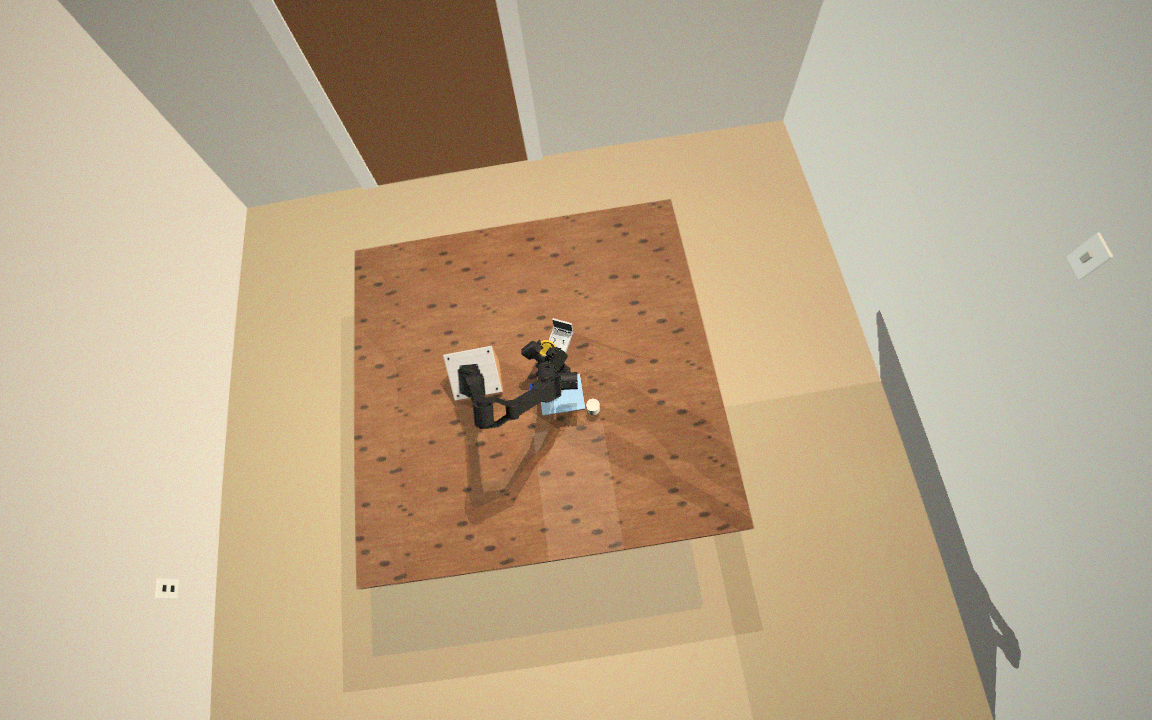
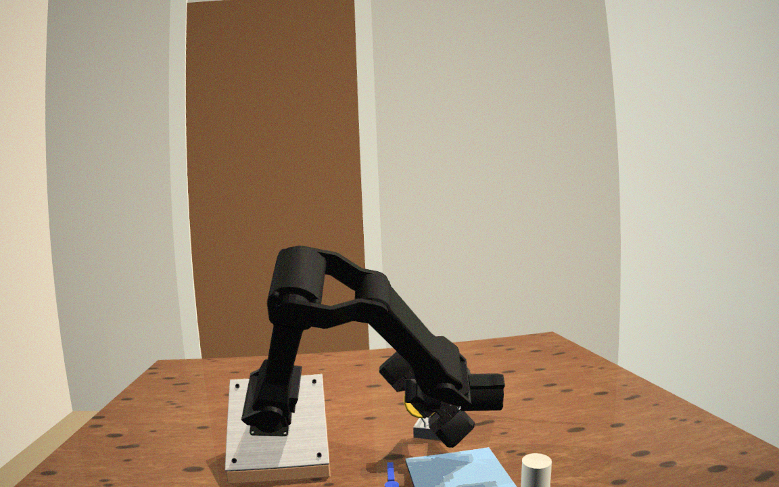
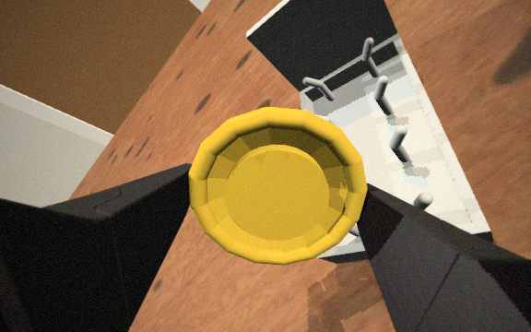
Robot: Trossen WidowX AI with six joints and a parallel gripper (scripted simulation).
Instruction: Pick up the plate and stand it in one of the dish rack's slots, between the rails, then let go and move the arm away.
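Now: the dish rack 40 mm ahead of my gripper tip, 30 mm to the left of it and 40 mm below it. Round my gripper tip: yellow plate: 10 mm to the right; light blue mat: 30 mm ahead, 160 mm to the right, 70 mm below; blue spoon: 70 mm behind, 160 mm to the right, 60 mm below.
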